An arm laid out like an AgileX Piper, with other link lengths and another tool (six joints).
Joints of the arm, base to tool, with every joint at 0 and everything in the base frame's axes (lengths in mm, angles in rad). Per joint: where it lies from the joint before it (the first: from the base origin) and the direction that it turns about. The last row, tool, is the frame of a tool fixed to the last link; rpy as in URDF.
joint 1: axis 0 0 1 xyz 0 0 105.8
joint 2: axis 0 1 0 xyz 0 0 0
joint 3: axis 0 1 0 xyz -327.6 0 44.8
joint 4: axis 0.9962 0 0.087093 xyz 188.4 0 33.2
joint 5: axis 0 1 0 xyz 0 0 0
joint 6: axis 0.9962 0 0.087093 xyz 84.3 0 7.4
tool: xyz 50.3 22 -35.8 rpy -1.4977 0.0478 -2.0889
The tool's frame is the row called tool.
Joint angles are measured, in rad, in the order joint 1, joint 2, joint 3, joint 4, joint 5, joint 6. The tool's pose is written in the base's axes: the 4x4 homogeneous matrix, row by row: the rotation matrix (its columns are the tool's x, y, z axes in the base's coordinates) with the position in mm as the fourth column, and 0 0 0 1 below. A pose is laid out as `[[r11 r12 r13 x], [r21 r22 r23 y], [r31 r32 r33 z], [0 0 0 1]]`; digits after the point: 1 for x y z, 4 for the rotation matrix.
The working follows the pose.
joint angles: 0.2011, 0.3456, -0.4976, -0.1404, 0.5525, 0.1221
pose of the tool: [[-0.3585 -0.2989 0.8844 0.1], [-0.9190 -0.0532 -0.3905 12.6], [0.1638 -0.9528 -0.2556 241.8], [0 0 0 1]]
Where each joint sits with the arm in this pose, in the base's axes (m; each line is computed from the numbers above, not from the rounded line before):
joint 1: 0.0000 0.0000 0.1058
joint 2: 0.0000 0.0000 0.1058
joint 3: -0.2871 -0.0585 0.2589
joint 4: -0.1096 -0.0223 0.3203
joint 5: -0.1096 -0.0223 0.3203
joint 6: -0.0296 -0.0124 0.2946
the tool: 0.0001 0.0126 0.2418

